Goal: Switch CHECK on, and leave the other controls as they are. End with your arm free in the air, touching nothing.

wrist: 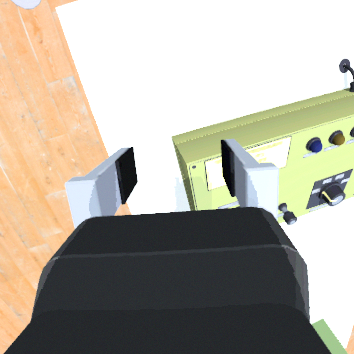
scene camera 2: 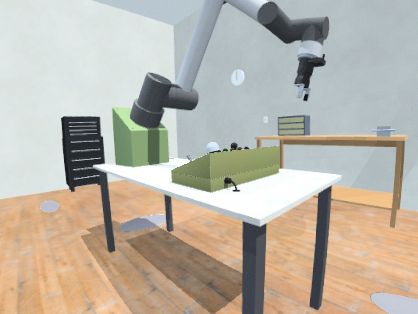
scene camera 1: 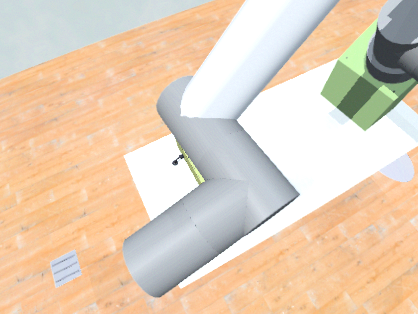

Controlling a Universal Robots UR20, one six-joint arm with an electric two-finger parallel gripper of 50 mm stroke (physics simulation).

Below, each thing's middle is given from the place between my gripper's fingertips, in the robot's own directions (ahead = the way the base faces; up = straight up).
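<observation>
There is the yellow-green control panel (scene camera 2: 217, 170), and my gripper is 0.14 m past it, 0.33 m to the left of it and 0.29 m above it.
</observation>
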